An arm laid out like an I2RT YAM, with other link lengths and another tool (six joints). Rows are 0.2 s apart.
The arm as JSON. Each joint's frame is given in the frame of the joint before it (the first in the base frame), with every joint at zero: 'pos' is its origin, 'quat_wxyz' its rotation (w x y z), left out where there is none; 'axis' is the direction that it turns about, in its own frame. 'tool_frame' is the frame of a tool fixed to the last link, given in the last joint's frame.
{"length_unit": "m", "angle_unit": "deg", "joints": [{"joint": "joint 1", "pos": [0.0, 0.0, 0.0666], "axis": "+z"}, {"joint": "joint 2", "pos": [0.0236, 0.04, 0.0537], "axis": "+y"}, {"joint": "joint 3", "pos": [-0.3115, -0.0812, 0.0], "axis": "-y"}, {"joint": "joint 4", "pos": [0.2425, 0.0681, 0.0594], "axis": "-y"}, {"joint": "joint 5", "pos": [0.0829, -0.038, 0.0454], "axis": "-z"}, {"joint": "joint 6", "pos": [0.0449, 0.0, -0.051], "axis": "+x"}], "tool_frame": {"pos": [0.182, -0.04, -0.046], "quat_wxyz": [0.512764, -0.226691, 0.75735, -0.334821]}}
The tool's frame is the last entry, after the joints.
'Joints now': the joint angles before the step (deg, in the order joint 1, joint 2, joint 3, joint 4, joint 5, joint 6). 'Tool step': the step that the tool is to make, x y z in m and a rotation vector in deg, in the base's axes. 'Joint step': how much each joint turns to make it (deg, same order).
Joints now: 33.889 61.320 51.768 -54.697 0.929 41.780
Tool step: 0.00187 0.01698 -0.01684 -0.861 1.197 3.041
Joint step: 3.716 3.693 -1.836 4.044 0.285 0.612
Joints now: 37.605 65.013 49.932 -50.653 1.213 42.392
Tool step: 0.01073 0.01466 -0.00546 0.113 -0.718 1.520
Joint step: 1.683 2.863 0.000 3.496 0.393 -0.001
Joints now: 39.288 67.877 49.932 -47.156 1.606 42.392
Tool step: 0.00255 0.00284 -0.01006 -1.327 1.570 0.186
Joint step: 0.174 3.192 0.001 1.136 0.022 -0.023
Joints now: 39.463 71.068 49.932 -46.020 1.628 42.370
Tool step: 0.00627 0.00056 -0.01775 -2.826 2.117 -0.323
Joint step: -0.001 5.377 0.001 1.945 0.896 -0.001
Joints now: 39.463 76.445 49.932 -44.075 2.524 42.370
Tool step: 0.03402 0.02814 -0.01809 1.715 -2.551 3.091
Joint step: 0.000 6.470 0.000 9.640 -0.830 -2.994
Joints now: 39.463 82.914 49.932 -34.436 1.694 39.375
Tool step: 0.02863 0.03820 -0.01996 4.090 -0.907 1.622
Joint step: -0.044 7.235 0.765 9.772 -3.038 -0.459
